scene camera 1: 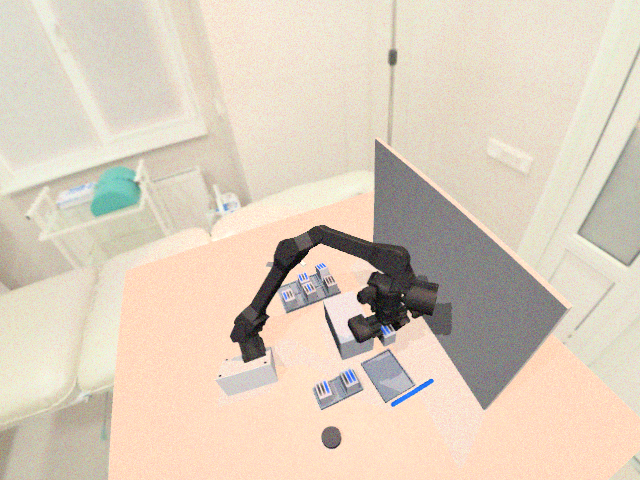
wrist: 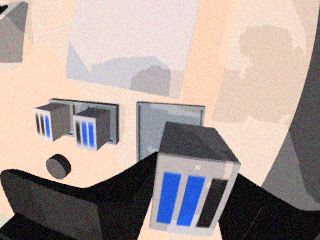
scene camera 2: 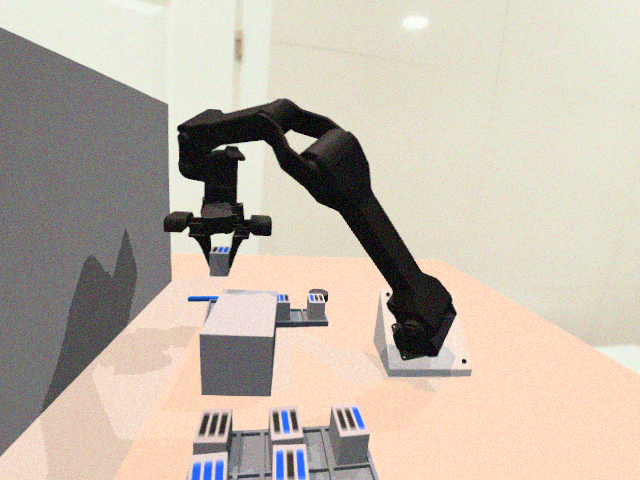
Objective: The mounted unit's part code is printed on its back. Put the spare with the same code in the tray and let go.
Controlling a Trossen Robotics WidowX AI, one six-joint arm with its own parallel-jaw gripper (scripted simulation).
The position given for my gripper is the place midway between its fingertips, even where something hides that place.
Observation:
My gripper [scene camera 2: 220, 267] holds a grey spare block. I also see a flat grey tray [scene camera 1: 390, 378], a grey mounted unit [scene camera 2: 237, 343] and a tall grey panel [scene camera 2: 91, 153].
My gripper also shows in scene camera 1 [scene camera 1: 385, 335] and in the wrist view [wrist: 186, 162]. The flat grey tray shows as well in the wrist view [wrist: 150, 117]. The grey mounted unit is seen too in scene camera 1 [scene camera 1: 339, 309] and in the wrist view [wrist: 147, 53].

